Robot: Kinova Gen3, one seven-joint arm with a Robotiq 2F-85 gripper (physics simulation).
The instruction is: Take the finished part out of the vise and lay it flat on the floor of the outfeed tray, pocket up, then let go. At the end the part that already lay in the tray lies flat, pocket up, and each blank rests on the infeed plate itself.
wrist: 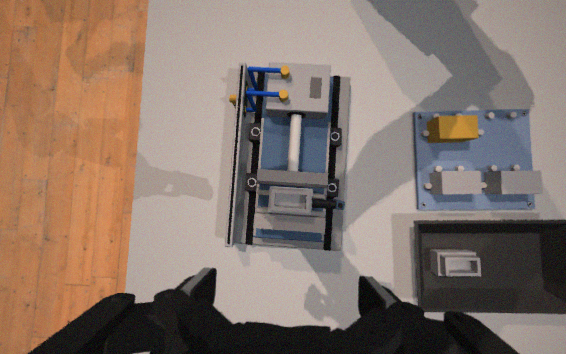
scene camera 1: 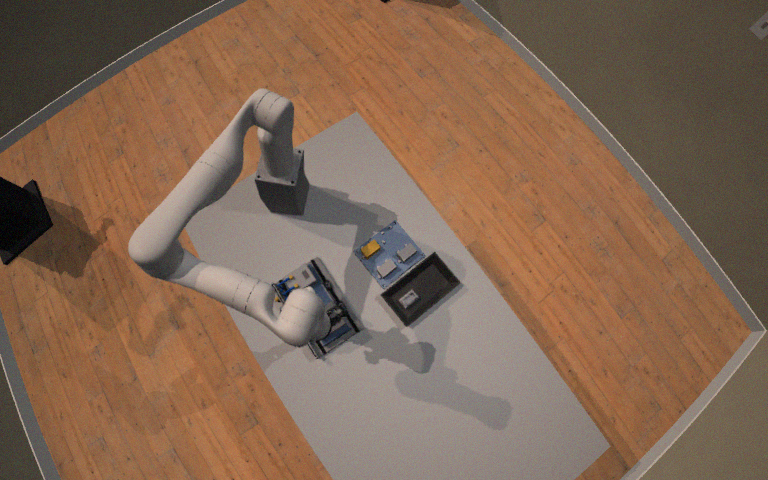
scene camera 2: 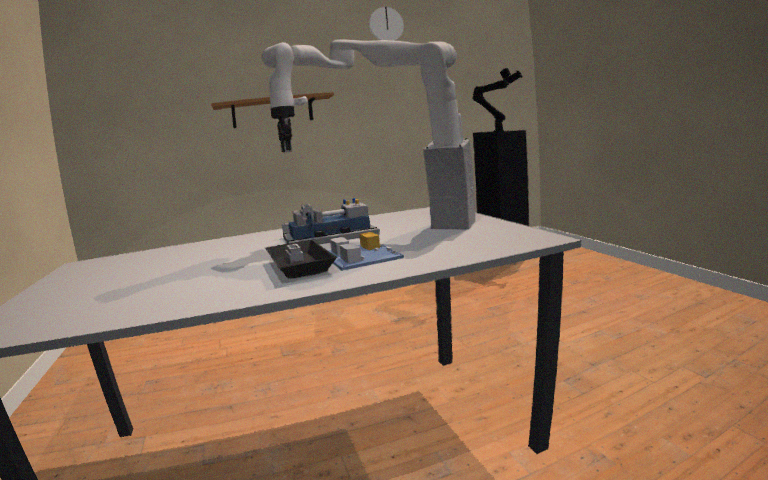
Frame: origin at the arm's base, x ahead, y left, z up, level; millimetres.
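Where they show: gripper, fingertip midpoint: [wrist: 286, 288] [scene camera 2: 286, 152]; arm's base, origin of the base link: [scene camera 1: 279, 164] [scene camera 2: 447, 143].
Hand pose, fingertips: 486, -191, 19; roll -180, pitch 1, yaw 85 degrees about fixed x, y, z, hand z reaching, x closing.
Note:
Things, the pixels of their top centre, and the offset from my fingertips, as dx, dy, dz. "pt": a spot on its surface instead.
- finished part, middle of its top: [wrist: 290, 200] [scene camera 2: 306, 205] -45, +4, -183
- vise, middle of its top: [wrist: 290, 151] [scene camera 1: 312, 303] [scene camera 2: 326, 207] -113, +6, -199
- yellow block, middle of its top: [wrist: 458, 126] [scene camera 2: 369, 234] [scene camera 1: 370, 248] -150, +275, -254
- blue infeed plate, middle of its top: [wrist: 473, 159] [scene camera 2: 360, 253] [scene camera 1: 389, 253] -101, +320, -290
- tall side panel, surface spot: [wrist: 235, 165] pt -102, -83, -248
- black rod, middle of its top: [wrist: 323, 204] -38, +50, -202
The finished part [wrist: 291, 210], light grey with a rectangular pocket facing up, sits between the jaws of the vise [scene camera 1: 334, 294] [scene camera 2: 331, 226] [wrist: 294, 145]. My gripper [scene camera 2: 286, 150] [wrist: 286, 288] is open and empty, high above the vise's jaw end, pointing down; the arm mostly hides it in scene camera 1. The outfeed tray [scene camera 1: 436, 298] [scene camera 2: 311, 270] [wrist: 480, 300] holds another part [scene camera 1: 408, 298] [scene camera 2: 294, 253] [wrist: 445, 265], flat, pocket up. Two grey blanks [wrist: 462, 182] [wrist: 520, 182] and a yellow block [scene camera 1: 370, 247] [scene camera 2: 369, 240] [wrist: 459, 127] stand among pins on the blue infeed plate [scene camera 2: 379, 258] [wrist: 450, 155].
Blue hoses with yellow ends [wrist: 265, 93] stand up at the vise's far end, beside a tall side panel [wrist: 235, 165]. A black rod [wrist: 325, 203] sticks out beside the part, toward the tray side. The plate and tray lie close together, apart from the vise.

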